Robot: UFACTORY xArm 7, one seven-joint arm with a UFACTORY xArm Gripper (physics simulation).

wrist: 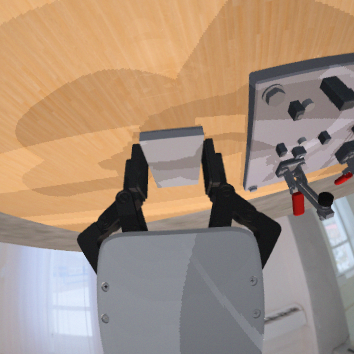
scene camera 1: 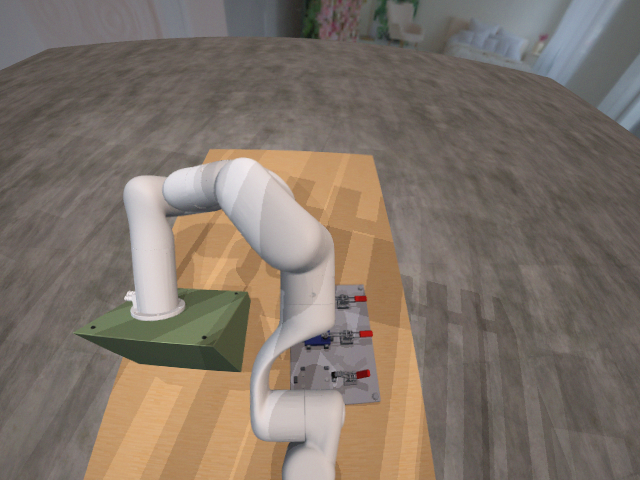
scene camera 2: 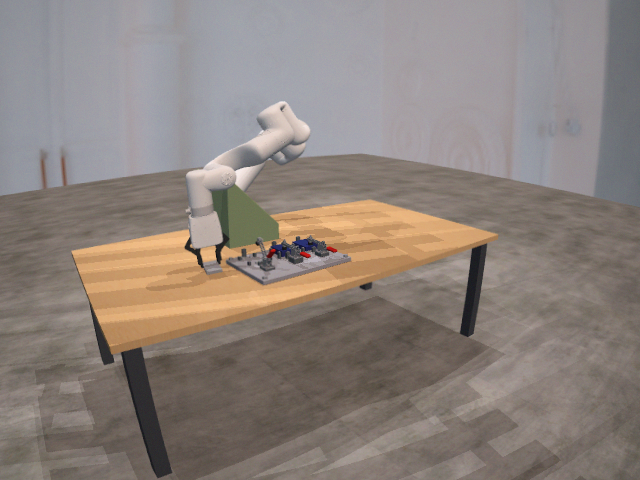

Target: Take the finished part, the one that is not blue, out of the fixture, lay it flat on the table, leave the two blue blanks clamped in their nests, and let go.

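Where they show: gripper, fingertip midpoint: (wrist: 172,149) (scene camera 2: 210,264); arm's base, origin of the base link: (scene camera 1: 158,309).
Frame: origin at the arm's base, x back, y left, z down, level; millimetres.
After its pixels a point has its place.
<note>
The finished part (scene camera 2: 212,268) @(x -416, y -260, z 144 mm) (wrist: 172,159) @(x -378, y -251, z 144 mm), a flat light-grey block, is between the fingers of my gripper (scene camera 2: 209,264) @(x -370, y -248, z 148 mm) (wrist: 172,149) @(x -370, y -248, z 148 mm), which is shut on it. It is beside the fixture plate (scene camera 1: 312,357) @(x -380, y -47, z 156 mm) (scene camera 2: 289,271) @(x -539, y -55, z 156 mm) (wrist: 265,125) @(x -379, y -159, z 156 mm), off its end, low over the table (scene camera 1: 382,439) @(x -564, y -250, z 171 mm) (scene camera 2: 129,289) @(x -380, y -529, z 171 mm) (wrist: 65,60) @(x -278, y -289, z 171 mm); I cannot tell whether it touches the wood. It looks about level. One blue blank (scene camera 1: 317,339) @(x -391, y -3, z 130 mm) (scene camera 2: 281,250) @(x -418, y -10, z 130 mm) sits in the middle nest, another blue blank (scene camera 2: 306,243) @(x -387, y 111, z 135 mm) in the far nest. The arm hides the gripper and part in scene camera 1.
The near nest holds no part, and its toggle clamp (scene camera 1: 347,376) @(x -467, y -105, z 104 mm) (scene camera 2: 262,249) @(x -462, y -104, z 97 mm) stands raised, with a red handle (wrist: 298,204) @(x -502, y -100, z 97 mm). Pegs and stop blocks stick up from the plate. The green wedge-shaped arm base (scene camera 1: 206,315) @(x -127, y -6, z -10 mm) (scene camera 2: 248,222) @(x -186, y -14, z 84 mm) stands behind the fixture in scene camera 2.
</note>
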